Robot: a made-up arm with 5 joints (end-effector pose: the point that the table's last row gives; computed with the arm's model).
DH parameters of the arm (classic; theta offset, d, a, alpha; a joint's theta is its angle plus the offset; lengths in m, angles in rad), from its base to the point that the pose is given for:
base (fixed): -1.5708 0.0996 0 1.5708
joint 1: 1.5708 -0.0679 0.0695 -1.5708
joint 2: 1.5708 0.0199 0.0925 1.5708
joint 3: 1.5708 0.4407 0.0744 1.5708
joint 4: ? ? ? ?
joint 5: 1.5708 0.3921 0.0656 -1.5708
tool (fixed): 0 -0.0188 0 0
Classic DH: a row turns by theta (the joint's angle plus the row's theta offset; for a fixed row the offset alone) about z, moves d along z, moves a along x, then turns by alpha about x.
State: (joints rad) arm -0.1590 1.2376 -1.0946 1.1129 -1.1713
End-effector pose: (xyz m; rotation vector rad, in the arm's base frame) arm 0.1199 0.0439 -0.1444 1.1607 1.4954 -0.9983
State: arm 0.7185 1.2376 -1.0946 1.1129 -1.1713
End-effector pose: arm 0.1199 -0.1596 -0.0901 0.5179 0.8703 -1.4408
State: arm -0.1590 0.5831 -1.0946 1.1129 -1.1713
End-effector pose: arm 0.3024 0.0285 -0.0484 1.4015 0.9255 -0.5979
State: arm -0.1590 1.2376 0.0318 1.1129 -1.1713
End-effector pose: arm 0.0826 0.2355 -0.0044 1.4952 2.1567 0.1609
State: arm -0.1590 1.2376 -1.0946 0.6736 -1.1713
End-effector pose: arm 0.0524 -0.0859 0.0224 0.7511 1.8202 -1.1089
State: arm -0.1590 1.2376 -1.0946 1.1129 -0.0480
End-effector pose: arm 0.1356 -0.0269 -0.1389 0.4064 0.5788 -1.3192
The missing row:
joint 4: -1.5708 0.1082 0.2572 1.5708
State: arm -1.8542 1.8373 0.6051 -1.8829 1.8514
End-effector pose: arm 0.8635 0.2877 0.2810 2.0740 -2.1626 0.6815
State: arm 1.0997 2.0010 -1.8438 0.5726 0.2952
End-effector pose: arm 0.1077 0.0577 0.2621 -2.3735 0.0026 -1.5897
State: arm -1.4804 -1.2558 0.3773 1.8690 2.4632
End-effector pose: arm -0.0461 -0.0866 0.5096 -1.2406 0.4945 1.6216
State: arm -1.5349 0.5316 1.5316 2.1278 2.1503
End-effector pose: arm -0.1263 -0.4218 0.2401 2.3150 1.4022 -0.7762
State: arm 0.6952 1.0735 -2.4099 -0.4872 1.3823
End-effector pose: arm 0.3429 0.4772 0.3629 -2.9107 0.2519 -0.8130
